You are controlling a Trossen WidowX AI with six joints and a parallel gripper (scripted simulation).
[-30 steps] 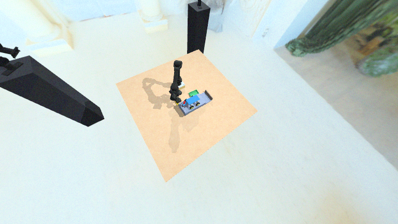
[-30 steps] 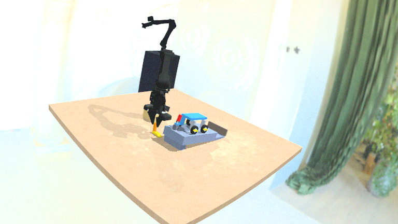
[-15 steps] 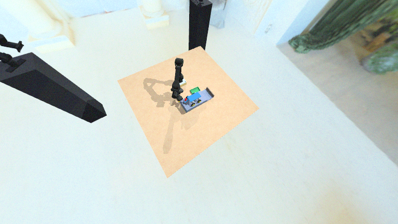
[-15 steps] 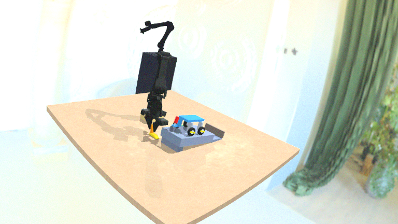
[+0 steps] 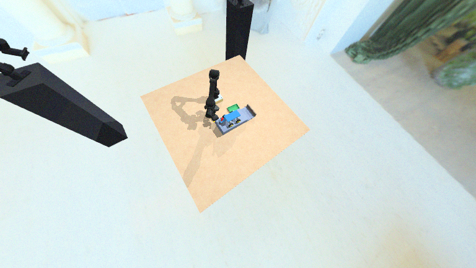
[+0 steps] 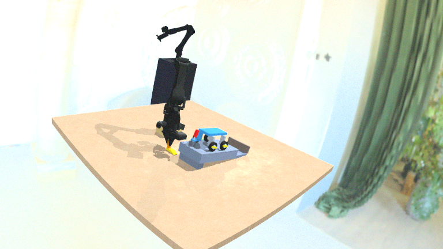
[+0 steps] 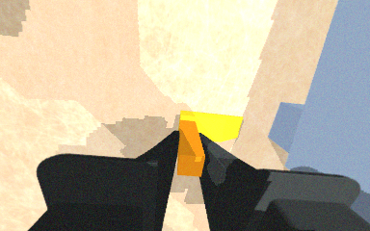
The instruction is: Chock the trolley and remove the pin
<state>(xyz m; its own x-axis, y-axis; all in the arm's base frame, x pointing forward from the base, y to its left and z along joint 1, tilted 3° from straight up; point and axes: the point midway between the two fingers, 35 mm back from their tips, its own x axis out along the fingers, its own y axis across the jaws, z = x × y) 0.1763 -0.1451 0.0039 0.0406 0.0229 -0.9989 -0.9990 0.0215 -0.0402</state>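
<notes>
My gripper tip is now 250 mm to the right of the green tray, 40 mm above it and 30 mm short of it. From my gripper tip the other things lie so: yellow chock 20 mm ahead, 10 mm below; then grey ramp 160 mm ahead, 140 mm to the left, 20 mm above; then red-headed stop pin 140 mm ahead, 100 mm above, 30 mm to the left.
</notes>
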